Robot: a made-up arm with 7 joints. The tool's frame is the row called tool.
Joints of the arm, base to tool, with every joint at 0 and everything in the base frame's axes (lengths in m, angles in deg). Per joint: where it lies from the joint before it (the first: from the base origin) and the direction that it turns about. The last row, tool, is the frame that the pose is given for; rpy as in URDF.
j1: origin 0 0 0.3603 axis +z
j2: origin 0 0 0 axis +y
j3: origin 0 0 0.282 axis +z
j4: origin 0.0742 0 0 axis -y
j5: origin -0.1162 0 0.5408 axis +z
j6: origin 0 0 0 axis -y
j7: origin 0.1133 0 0 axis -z
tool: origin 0 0 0 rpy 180 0 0
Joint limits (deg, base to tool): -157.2..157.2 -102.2..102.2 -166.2..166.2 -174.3..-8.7 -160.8..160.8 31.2..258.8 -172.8..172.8
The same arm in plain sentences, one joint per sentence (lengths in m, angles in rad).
The arm has seven revolute joints in a row. What follows holds with every joint at zero, and every direction is one of the base frame's.
The first joint sits 0.3603 m along +z from the base frame's origin and rotates about +z, from -2.7437 to 2.7437 rad.
The second joint sits at the same point as the first joint and rotates about +y, from -1.7837 to 1.7837 rad.
The third joint sits 0.282 m along +z from the second joint and rotates about +z, from -2.9007 to 2.9007 rad.
The fourth joint sits 0.0742 m along +x from the third joint and rotates about -y, from -3.0421 to -0.1518 rad.
The fifth joint sits 0.1162 m along -x and 0.5408 m along +z from the fourth joint and rotates about +z, from -2.8065 to 2.8065 rad.
The sixth joint sits at the same point as the fifth joint and rotates about -y, from 0.5445 to 4.5169 rad.
The seventh joint sits 0.1133 m along +x from the sixth joint and rotates about -z, from -3.0159 to 3.0159 rad.
The tool frame, which is the frame that the pose is given for, sits at the same point as the seventh joint; its axes are the base frame's turned by roll 3.1416, pitch 0 and yaw 0 rad (as in URDF: about the fixed x, then y, then z).

